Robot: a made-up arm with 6 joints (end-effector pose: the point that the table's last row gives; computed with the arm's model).
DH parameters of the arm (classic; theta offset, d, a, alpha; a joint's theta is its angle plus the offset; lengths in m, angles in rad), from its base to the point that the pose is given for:
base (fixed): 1.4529 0 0.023 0
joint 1: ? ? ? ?
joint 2: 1.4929 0 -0.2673 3.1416
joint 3: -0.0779 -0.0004 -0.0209 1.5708
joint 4: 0 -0.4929 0.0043 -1.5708
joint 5: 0 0.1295 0.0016 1.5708
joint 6: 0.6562 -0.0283 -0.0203 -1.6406
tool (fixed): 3.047 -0.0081 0 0
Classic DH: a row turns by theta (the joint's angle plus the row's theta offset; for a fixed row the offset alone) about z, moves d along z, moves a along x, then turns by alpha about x.
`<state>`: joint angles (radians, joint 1 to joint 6).
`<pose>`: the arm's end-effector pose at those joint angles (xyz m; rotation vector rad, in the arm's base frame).
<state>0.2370 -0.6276 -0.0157 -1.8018 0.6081 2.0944</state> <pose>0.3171 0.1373 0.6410 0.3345 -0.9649 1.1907</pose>
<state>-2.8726 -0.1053 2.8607 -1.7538 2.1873 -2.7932</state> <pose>0.4733 0.1457 0.6944 -1.8976 -1.0611 -1.3990</pose>
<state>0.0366 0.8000 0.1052 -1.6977 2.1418 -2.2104</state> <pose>0.4722 0.0441 0.0168 0.3390 2.2593 -0.6895</pose>
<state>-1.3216 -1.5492 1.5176 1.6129 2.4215 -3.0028</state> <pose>-0.1533 0.7502 0.0697 -0.2895 0.6833 0.8205</pose>
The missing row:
joint 1: -1.4529 0.218 0.0135 -1.5708
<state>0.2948 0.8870 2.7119 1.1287 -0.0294 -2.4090</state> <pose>-0.0500 -0.0625 0.8672 -0.6170 1.5123 -1.7237</pose>
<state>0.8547 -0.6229 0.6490 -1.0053 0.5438 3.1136</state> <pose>0.1240 0.0437 0.8918 -0.8274 -0.7473 0.8536</pose>
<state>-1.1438 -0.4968 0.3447 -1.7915 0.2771 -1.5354</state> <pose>0.1376 -0.2462 0.7462 -0.6092 1.6172 -0.7416</pose>
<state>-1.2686 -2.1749 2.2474 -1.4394 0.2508 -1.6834</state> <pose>-0.1671 0.4463 -0.4110 0.8447 2.0276 1.9869</pose>
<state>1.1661 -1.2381 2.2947 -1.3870 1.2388 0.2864</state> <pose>-0.2487 -0.6711 0.1706 0.0032 0.7315 0.8554</pose>
